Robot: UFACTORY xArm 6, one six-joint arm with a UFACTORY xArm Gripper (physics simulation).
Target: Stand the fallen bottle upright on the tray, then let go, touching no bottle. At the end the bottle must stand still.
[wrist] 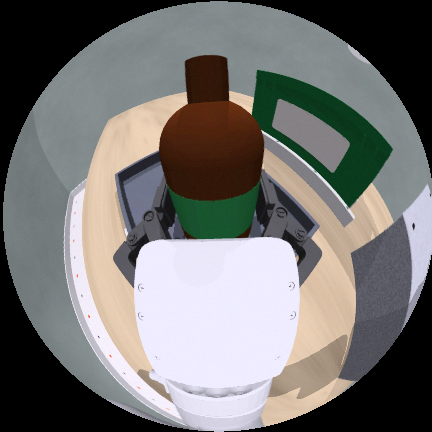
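Frame: origin at the arm's base, x ahead, y left, z up, level; metres.
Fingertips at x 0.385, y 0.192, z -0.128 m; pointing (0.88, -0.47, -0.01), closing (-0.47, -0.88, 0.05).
A point is followed by its place in that frame.
The brown bottle (211, 150) @[y 0.212, x 0.352, z -0.070 m] with a green label is between the fingers of my gripper (214, 179) @[y 0.192, x 0.385, z -0.128 m], which is shut on it around the label. Its neck points to the top of the wrist view, and its lower end is hidden behind the white gripper body. The grey-blue tray (142, 194) @[y 0.271, x 0.460, z -0.182 m] shows behind the bottle and the fingers, on both sides of them. Whether the bottle's base touches the tray is hidden.
The wooden table (320, 310) @[y 0.143, x 0.193, z -0.187 m] lies around the tray. A green panel (362, 167) @[y -0.001, x 0.299, z -0.084 m] with a grey centre stands at the upper right, beside a grey rail (310, 175) @[y 0.015, x 0.364, z -0.168 m]. A dark grey mat (382, 290) @[y 0.069, x 0.134, z -0.122 m] is at the right. A white dotted strip (75, 260) runs down the left.
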